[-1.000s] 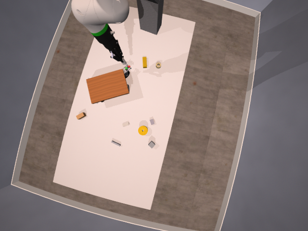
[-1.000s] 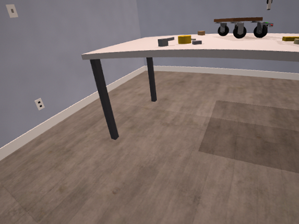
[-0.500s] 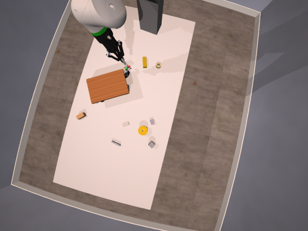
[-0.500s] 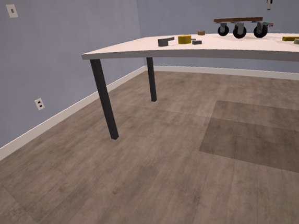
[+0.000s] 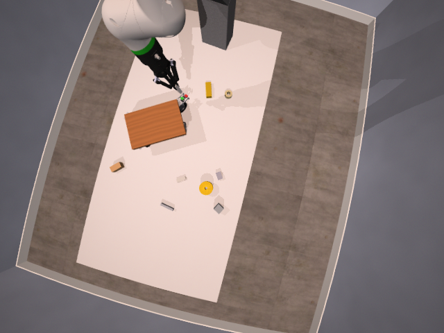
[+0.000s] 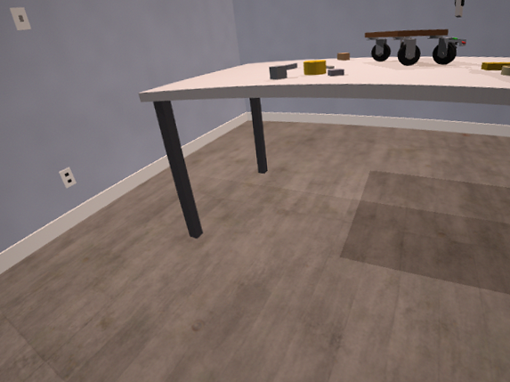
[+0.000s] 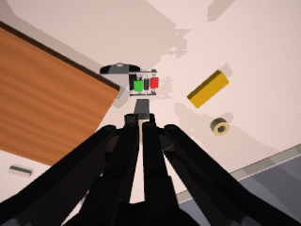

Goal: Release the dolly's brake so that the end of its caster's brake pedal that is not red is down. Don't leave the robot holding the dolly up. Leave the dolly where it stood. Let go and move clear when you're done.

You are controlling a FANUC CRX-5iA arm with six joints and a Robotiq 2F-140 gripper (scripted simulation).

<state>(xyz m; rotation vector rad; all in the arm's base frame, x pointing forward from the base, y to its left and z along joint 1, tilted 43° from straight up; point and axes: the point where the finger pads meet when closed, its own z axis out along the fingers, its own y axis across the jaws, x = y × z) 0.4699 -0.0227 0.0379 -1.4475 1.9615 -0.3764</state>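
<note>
Right now the brake pedal is 1 cm behind my hand, 1 cm to the left of it and 12 cm below it. Round my hand: yellow bar 14 cm behind, 10 cm to the left, 19 cm below; grey bar 62 cm ahead, 11 cm to the left, 19 cm below; tan block 50 cm ahead, 26 cm to the right, 18 cm below.
</note>
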